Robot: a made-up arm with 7 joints. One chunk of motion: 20 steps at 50 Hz.
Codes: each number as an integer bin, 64 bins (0 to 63) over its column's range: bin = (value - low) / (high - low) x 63, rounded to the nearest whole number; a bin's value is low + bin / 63 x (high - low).
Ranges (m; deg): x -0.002..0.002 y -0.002..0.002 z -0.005..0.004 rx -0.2..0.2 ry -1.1..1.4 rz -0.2..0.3
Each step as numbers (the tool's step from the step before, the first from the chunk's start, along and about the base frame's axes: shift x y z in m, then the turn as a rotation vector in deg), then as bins.
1 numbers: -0.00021 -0.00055 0.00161 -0.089 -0.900 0.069
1 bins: 28 23 46 17 5 34
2 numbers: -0.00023 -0.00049 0.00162 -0.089 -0.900 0.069
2 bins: 28 24 46 17 5 34
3 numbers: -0.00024 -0.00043 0.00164 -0.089 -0.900 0.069
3 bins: 28 25 46 17 5 34
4 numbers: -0.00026 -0.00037 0.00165 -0.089 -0.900 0.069
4 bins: 27 26 47 17 5 34
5 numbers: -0.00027 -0.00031 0.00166 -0.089 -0.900 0.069
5 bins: 27 27 47 17 5 34
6 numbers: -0.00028 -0.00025 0.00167 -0.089 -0.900 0.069
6 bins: 27 28 47 17 5 34
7 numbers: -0.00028 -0.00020 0.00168 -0.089 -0.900 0.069
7 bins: 27 28 47 17 5 34
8 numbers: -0.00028 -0.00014 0.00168 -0.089 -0.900 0.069
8 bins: 27 29 47 17 5 34
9 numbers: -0.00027 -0.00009 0.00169 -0.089 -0.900 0.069
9 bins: 27 30 47 17 5 34
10 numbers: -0.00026 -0.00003 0.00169 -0.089 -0.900 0.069
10 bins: 27 31 47 17 5 34
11 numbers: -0.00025 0.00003 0.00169 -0.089 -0.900 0.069
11 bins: 28 32 47 17 5 34
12 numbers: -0.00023 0.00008 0.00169 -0.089 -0.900 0.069
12 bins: 28 33 47 17 5 34
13 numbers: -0.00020 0.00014 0.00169 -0.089 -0.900 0.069
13 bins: 28 34 47 17 5 34
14 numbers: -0.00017 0.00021 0.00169 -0.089 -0.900 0.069
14 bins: 29 35 47 17 5 34
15 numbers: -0.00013 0.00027 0.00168 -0.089 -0.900 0.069
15 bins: 29 36 47 17 5 34
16 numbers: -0.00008 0.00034 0.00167 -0.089 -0.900 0.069
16 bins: 30 37 47 17 5 34
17 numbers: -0.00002 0.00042 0.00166 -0.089 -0.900 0.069
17 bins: 31 38 47 17 5 34
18 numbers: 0.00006 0.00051 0.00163 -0.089 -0.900 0.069
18 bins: 32 40 46 17 5 34
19 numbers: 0.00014 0.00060 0.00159 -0.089 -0.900 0.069
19 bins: 34 41 46 17 5 34
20 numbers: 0.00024 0.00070 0.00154 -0.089 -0.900 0.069
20 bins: 35 43 46 17 5 34
